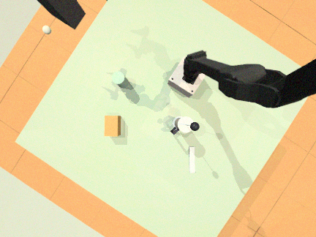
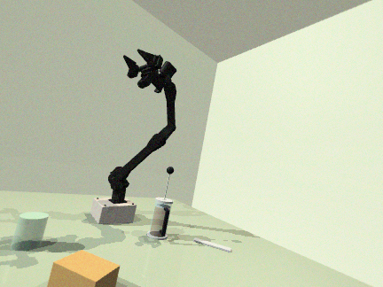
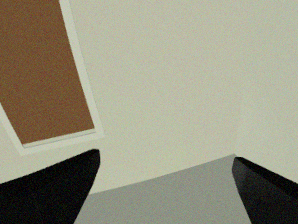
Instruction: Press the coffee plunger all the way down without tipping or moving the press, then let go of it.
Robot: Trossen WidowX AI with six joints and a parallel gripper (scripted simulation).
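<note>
Right now my gripper tip is 570 mm above the coffee press, 220 mm to the right of it and 140 mm short of it. From my gripper tip the other things lie so: thin white bar 700 mm below, 390 mm to the left, 270 mm ahead; then orange block 680 mm below, 320 mm ahead, 90 mm to the right.
</note>
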